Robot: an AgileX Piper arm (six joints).
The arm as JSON. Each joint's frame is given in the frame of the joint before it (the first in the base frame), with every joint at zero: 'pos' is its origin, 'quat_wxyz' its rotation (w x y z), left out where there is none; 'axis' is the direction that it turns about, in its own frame. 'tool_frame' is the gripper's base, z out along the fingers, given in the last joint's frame.
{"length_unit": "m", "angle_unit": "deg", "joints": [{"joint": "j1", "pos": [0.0, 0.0, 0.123], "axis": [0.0, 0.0, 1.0]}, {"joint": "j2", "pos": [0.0, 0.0, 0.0], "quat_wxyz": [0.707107, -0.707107, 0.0, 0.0], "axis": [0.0, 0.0, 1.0]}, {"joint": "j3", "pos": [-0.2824, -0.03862, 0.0], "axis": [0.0, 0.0, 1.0]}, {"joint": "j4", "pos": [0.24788, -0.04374, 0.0], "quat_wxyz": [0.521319, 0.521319, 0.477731, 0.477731], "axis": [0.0, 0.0, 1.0]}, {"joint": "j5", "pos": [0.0, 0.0, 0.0], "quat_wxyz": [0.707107, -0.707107, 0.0, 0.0], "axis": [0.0, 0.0, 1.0]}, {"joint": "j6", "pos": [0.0, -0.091, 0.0], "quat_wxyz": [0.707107, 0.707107, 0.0, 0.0], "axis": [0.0, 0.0, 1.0]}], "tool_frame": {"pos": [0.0, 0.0, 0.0]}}
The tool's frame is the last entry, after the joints.
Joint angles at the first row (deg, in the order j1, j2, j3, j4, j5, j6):
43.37 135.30 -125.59 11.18 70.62 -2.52
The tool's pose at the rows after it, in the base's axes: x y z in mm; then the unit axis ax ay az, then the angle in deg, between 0 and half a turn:
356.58 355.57 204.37 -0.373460 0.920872 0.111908 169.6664
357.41 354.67 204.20 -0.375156 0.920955 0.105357 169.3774
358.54 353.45 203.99 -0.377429 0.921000 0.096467 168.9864
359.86 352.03 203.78 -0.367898 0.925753 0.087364 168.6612
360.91 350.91 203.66 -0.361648 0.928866 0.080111 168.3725
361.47 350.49 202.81 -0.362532 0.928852 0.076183 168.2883
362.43 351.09 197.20 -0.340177 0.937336 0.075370 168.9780
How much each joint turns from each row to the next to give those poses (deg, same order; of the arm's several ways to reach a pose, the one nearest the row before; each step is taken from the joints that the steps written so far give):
0.09 0.46 0.00 -2.62 0.00 0.00
0.00 0.00 -0.01 -0.83 0.00 0.00
0.00 0.00 0.01 -1.11 0.00 0.00
0.01 0.00 0.00 -1.31 0.00 1.50
0.00 0.00 -0.01 -1.03 0.00 1.02
-0.01 0.09 0.01 -0.45 0.00 0.00
0.00 0.70 -0.11 -0.15 0.00 2.76

